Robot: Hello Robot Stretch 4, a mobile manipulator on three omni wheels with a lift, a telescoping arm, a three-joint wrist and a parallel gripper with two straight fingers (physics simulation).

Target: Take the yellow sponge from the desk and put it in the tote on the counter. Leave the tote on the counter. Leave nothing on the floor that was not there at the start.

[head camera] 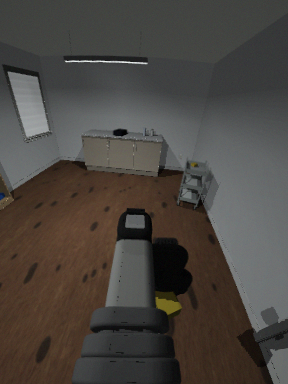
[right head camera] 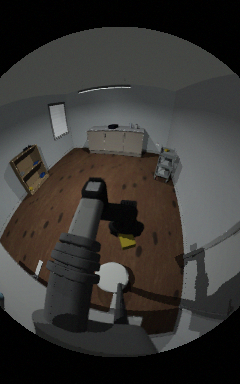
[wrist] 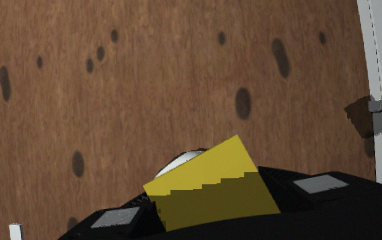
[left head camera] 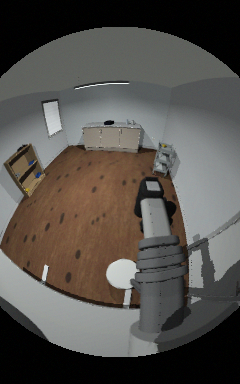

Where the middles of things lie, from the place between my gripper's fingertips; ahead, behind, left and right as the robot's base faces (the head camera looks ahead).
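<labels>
I find the yellow sponge (wrist: 221, 183) 2 cm above my hand, and it is also 1 cm to the right of my hand and 2 cm behind it.
</labels>
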